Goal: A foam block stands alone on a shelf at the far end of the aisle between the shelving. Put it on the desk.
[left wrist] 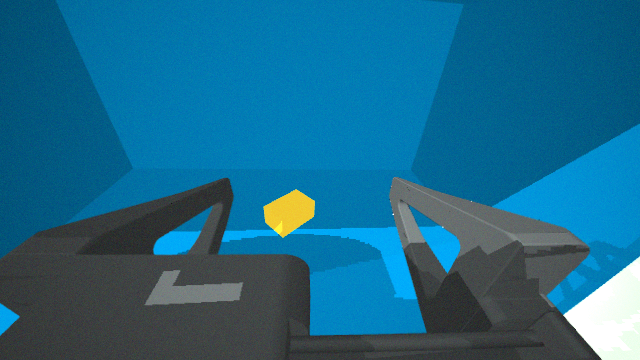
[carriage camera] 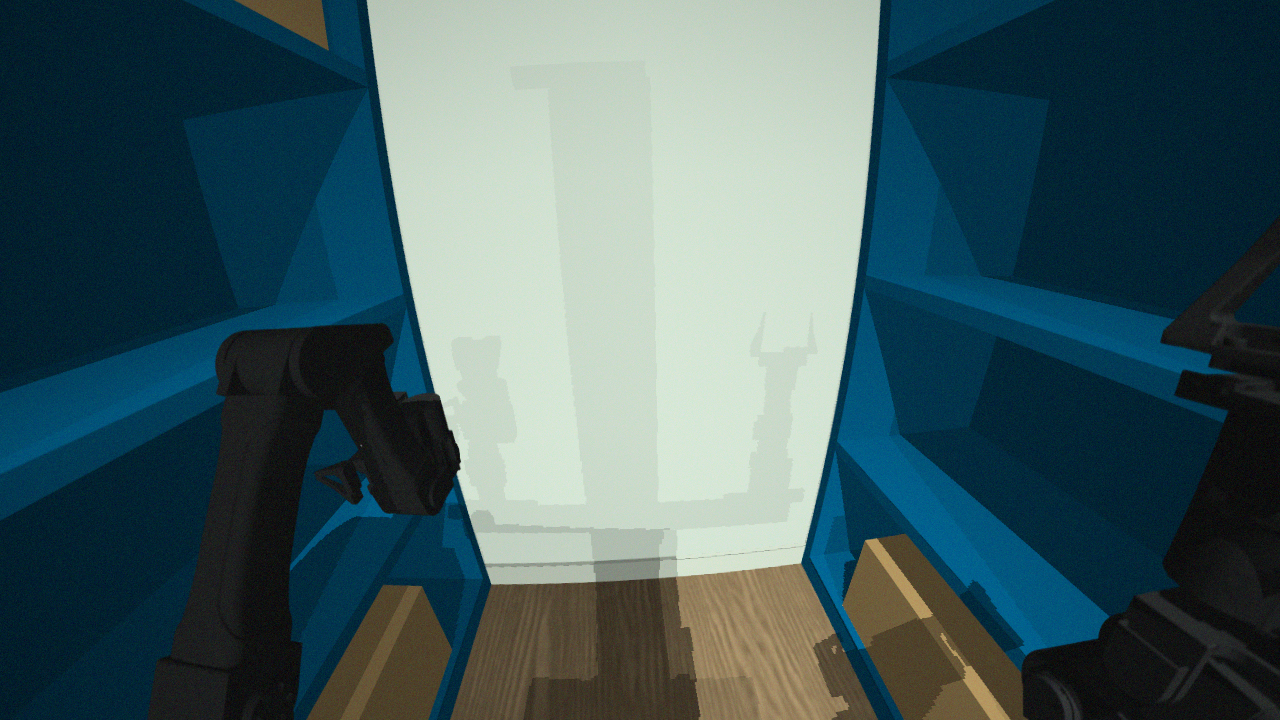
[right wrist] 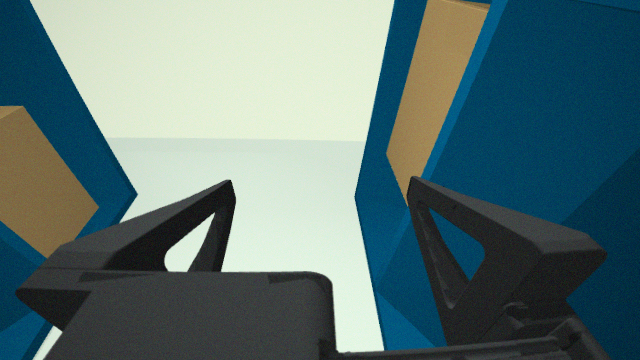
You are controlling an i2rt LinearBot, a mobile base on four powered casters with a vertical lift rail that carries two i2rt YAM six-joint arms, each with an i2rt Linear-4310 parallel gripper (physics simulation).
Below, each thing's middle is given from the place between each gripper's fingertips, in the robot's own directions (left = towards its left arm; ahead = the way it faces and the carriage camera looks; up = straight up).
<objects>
My right hand is 29 cm short of the yellow foam block (left wrist: 284, 215), 108 cm to the right of it and 60 cm above it.
The yellow foam block is 250 mm to the left of my left hand, 250 mm below it and 40 mm behind it.
</objects>
